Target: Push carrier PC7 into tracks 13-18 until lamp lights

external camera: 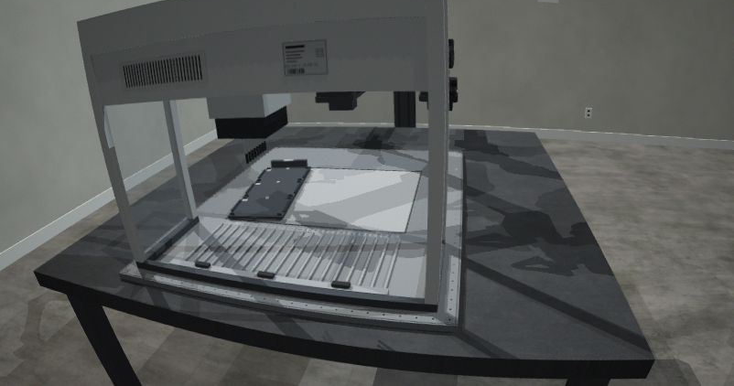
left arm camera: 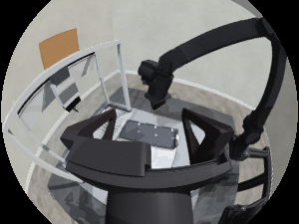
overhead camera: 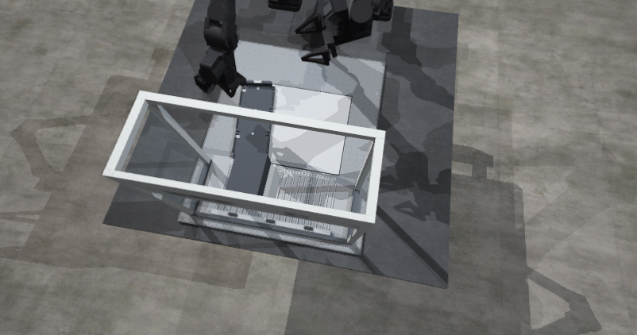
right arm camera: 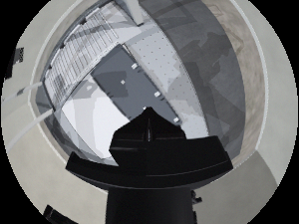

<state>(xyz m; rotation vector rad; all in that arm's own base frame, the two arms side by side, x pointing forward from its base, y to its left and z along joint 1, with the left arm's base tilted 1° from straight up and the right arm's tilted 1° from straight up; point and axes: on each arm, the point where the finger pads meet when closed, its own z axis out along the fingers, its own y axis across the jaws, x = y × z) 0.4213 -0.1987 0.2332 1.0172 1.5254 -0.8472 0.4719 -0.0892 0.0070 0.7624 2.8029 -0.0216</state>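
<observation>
My right gripper is now 150 mm above the carrier PC7, 50 mm to the right of it and 10 mm short of it.
</observation>
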